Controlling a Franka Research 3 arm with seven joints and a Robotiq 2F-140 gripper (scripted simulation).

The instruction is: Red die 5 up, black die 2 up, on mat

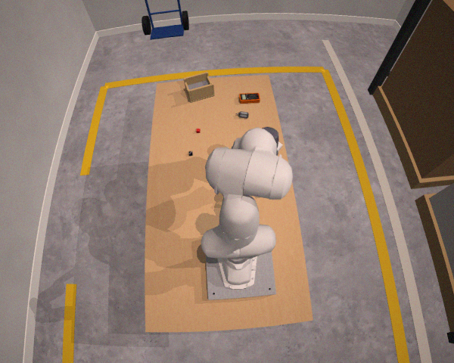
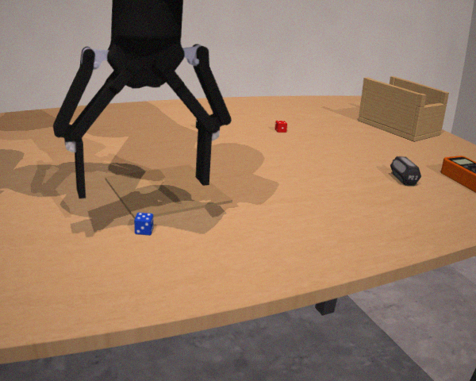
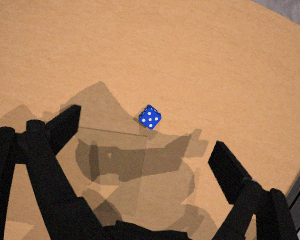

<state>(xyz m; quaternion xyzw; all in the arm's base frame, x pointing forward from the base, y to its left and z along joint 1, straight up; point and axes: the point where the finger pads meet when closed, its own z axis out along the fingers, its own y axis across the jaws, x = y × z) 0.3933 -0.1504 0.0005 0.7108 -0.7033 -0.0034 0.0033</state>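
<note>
The blue die is 5 cm below my hand and 1 cm to the right of it. Round my hand: dark grey device: 46 cm ahead, 6 cm to the left, 5 cm below; then thin tan mat: 10 cm to the left, 6 cm below, 6 cm ahead; then black die: 37 cm to the left, 20 cm ahead, 5 cm below.
</note>
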